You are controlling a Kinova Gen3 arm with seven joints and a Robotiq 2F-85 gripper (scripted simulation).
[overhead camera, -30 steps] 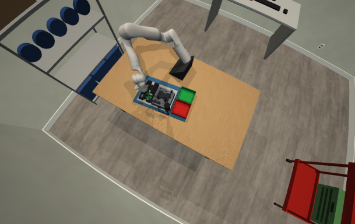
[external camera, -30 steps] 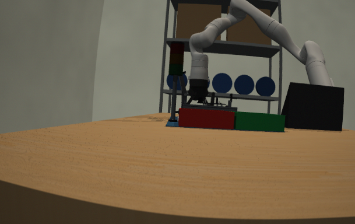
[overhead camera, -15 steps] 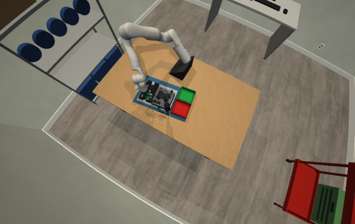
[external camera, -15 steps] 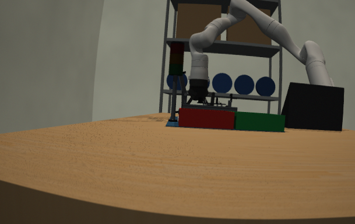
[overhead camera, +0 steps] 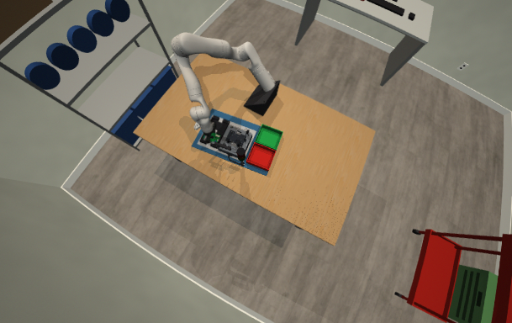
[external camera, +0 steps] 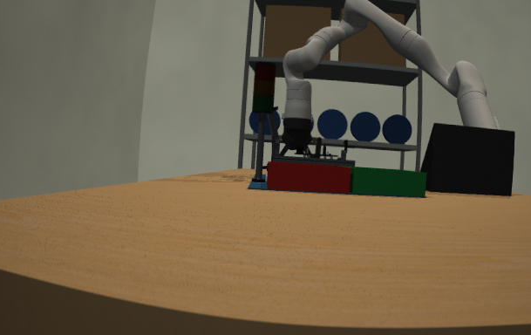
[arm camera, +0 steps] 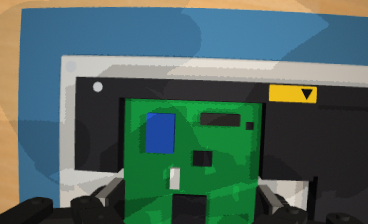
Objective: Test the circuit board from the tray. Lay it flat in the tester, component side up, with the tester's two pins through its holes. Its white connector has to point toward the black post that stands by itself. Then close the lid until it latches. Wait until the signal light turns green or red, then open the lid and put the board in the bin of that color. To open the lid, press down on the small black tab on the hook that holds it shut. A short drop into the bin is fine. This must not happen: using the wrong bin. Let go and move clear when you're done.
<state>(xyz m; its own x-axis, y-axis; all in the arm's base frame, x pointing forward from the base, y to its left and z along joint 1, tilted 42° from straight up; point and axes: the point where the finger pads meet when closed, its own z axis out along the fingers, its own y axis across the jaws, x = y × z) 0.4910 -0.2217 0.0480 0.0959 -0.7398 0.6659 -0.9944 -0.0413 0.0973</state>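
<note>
Right now my hand is 70 mm short of the tester lid, 180 mm to the right of it and 160 mm below it. The rest, counted from my hand: green circuit board: right at my hand; then red bin: 30 mm behind, 370 mm to the left, 10 mm below; then green bin: 180 mm behind, 350 mm to the left, 10 mm below.
</note>
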